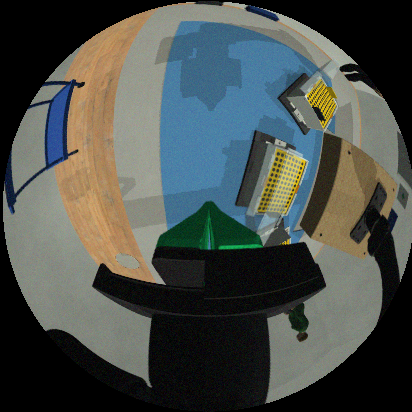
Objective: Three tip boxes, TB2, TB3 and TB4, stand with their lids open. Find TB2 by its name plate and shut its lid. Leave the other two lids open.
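Where they show: gripper, between the fingertips: (208, 206); arm's base, origin of its link: (369, 214).
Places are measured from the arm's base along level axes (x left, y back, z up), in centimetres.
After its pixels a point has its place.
My gripper (208, 206) {x 9.3, y -45.1, z -7.0 cm} is shut and empty, its green fingertips together, left of and nearer than the middle tip box. The middle tip box (283, 182) {x 4.6, y -39.9, z -5.0 cm} has a yellow tip rack; its clear lid shows as a see-through panel over the rack's left part and looks raised. The far tip box (321, 102) {x -14.0, y -27.2, z -13.7 cm} stands at the upper right, turned at an angle, with a clear lid (327, 69) standing up at its back. A near tip box (285, 242) {x 20.7, y -19.7, z -13.7 cm} is mostly hidden behind my gripper's right side; its lid position is unclear. No name plate is readable, so I cannot tell which box is TB2.
The boxes stand on a blue mat (192, 135) {x 3.8, y -47.3, z -19.3 cm}. A tan board-like block (345, 195) {x 1.4, y -9.6, z -9.2 cm} with a black bracket and a black arm stands close to the right of the boxes. A wooden table edge (92, 165) runs along the left, with a blue-framed chair (57, 127) beyond it.
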